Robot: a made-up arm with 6 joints.
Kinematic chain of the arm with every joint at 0, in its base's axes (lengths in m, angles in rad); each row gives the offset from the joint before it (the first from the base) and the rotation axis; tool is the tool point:
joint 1: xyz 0 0 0.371 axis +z
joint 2: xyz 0 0 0 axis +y
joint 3: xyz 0 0 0.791 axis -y
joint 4: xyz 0 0 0 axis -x
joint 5: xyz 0.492 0 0 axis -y
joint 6: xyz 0 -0.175 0 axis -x
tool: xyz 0 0 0
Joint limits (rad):
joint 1: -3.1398..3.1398
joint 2: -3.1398..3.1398
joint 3: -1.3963..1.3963
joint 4: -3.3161..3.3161
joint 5: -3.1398..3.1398
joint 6: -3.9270..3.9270
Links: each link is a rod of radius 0.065 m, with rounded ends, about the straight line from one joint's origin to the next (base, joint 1, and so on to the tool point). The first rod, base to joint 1, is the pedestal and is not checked.
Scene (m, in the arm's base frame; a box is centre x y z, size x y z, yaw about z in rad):
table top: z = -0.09
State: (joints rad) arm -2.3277 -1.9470 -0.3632 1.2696 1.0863 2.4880
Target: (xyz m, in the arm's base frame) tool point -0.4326 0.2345 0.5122
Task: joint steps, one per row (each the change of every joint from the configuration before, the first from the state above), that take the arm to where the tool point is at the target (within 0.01 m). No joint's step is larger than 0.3 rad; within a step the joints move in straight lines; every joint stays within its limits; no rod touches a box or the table.
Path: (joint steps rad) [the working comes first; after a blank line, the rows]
Joints at the target: -0.7614 -1.9504 -1.1551 0.7443 1.0863 2.4880
Straight joint move there: clear.

1: 0.2610 -0.0006 -0.1320 -0.0876 0.0000 0.0000
2: 0.2611 -0.0005 -0.1320 -0.0875 0.0000 0.0000
3: 0.2610 -0.0006 -0.1319 -0.0876 0.0000 0.0000
4: 0.2611 -0.0006 -0.1320 -0.0875 0.0000 0.0000
5: 0.2610 -0.0006 -0.1320 -0.0876 0.0000 0.0000
6: 0.2611 -0.0005 -0.1320 -0.0875 0.0000 0.0000

